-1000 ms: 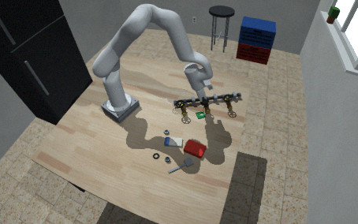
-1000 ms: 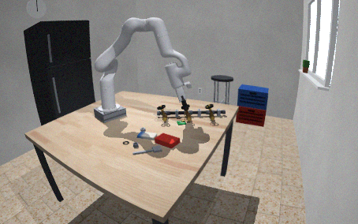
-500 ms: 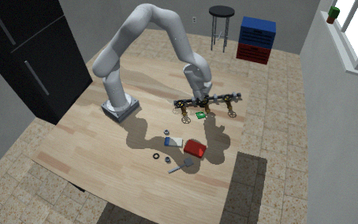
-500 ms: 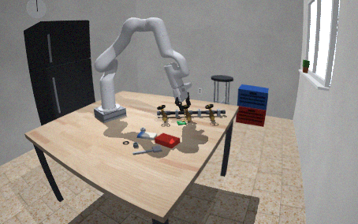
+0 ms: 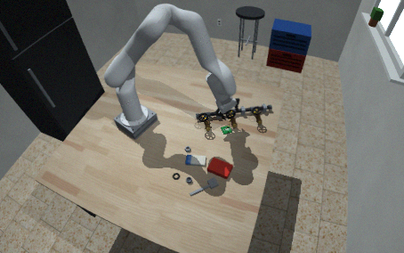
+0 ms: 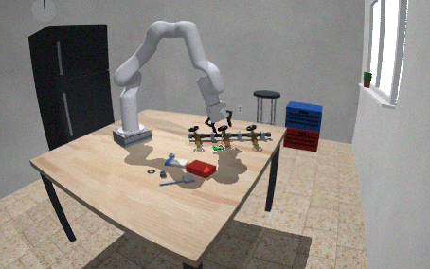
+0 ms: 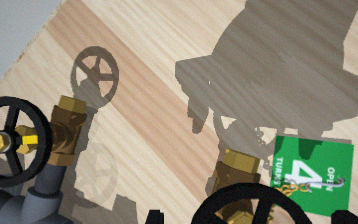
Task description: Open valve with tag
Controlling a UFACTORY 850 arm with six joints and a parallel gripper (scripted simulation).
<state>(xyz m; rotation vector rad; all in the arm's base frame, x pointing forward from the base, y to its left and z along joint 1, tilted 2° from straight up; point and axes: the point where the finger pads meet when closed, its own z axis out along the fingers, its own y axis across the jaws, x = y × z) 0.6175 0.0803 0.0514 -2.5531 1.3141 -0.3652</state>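
My hand is 10 cm above the green tag, 5 cm to the left of it and 3 cm past it. From my hand the other things lie so: grey scraper 44 cm to the right, 10 cm below, 6 cm behind; then red box 33 cm to the right, 9 cm below, 1 cm behind; then white block 30 cm to the right, 15 cm behind, 10 cm below.
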